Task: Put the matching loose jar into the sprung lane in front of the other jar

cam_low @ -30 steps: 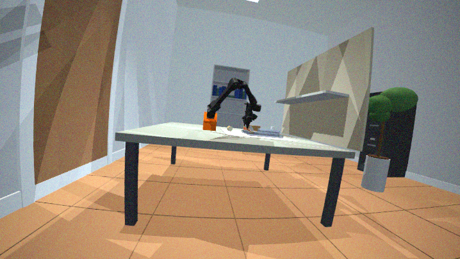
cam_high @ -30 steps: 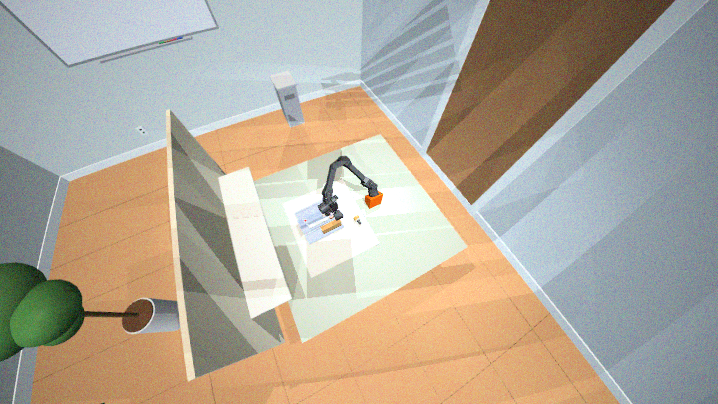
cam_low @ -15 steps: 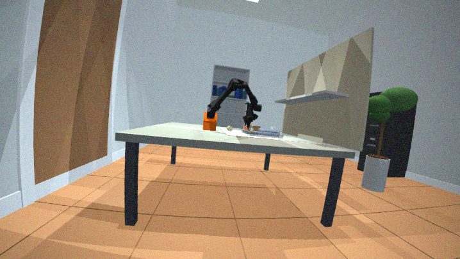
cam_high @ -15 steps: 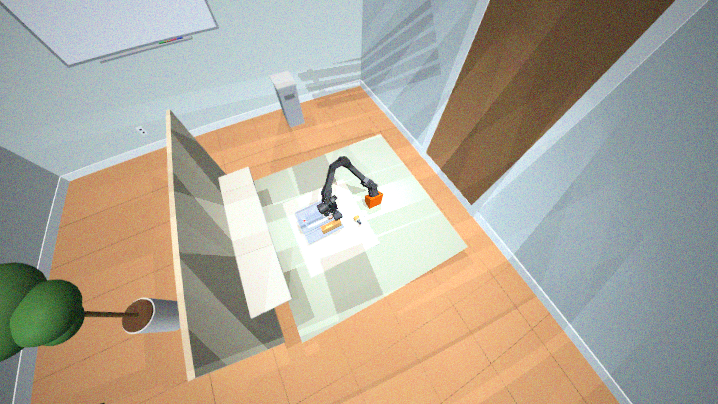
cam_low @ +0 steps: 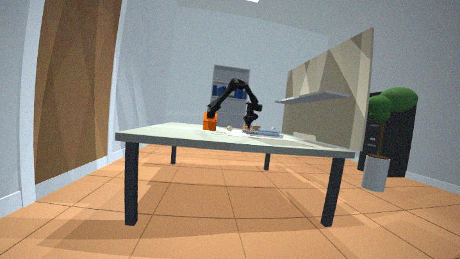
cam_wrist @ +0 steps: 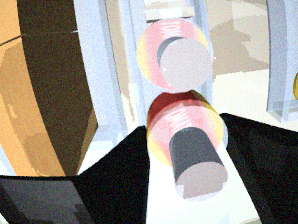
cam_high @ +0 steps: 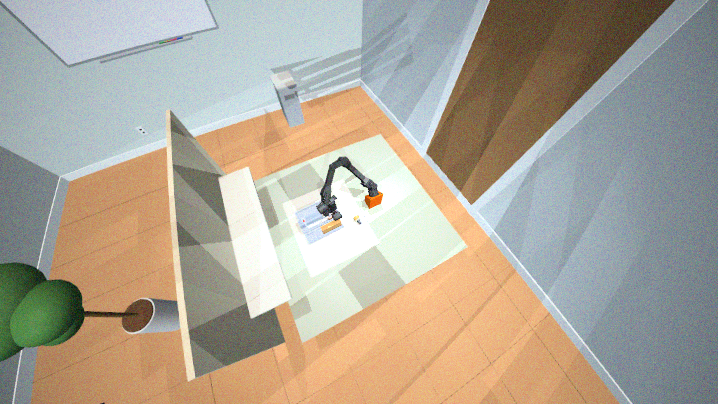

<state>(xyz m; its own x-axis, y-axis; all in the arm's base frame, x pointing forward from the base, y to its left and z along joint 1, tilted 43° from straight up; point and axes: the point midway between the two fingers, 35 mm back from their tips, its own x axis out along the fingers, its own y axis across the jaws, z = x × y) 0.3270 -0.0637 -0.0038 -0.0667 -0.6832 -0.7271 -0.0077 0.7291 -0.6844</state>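
My gripper tip is now 150 mm short of the lane unit, 30 mm to the left of it and 30 mm above it. Round my gripper tip: shelf wall: 620 mm ahead, 350 mm above.
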